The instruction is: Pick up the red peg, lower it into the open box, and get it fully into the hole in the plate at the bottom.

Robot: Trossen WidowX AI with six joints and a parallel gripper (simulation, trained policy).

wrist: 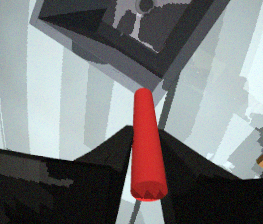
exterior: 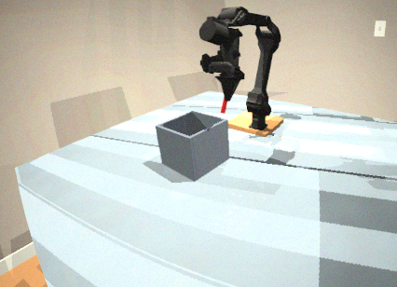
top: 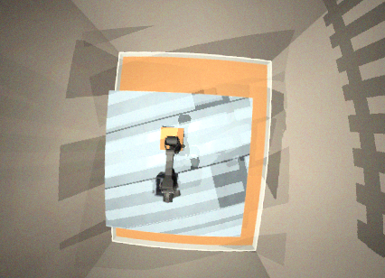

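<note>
Right now the grey plate is 7 cm ahead of my gripper tip, 9 cm to the right of it and 15 cm below it. From my gripper tip the other things lie so: red peg 1 cm to the right.
</note>
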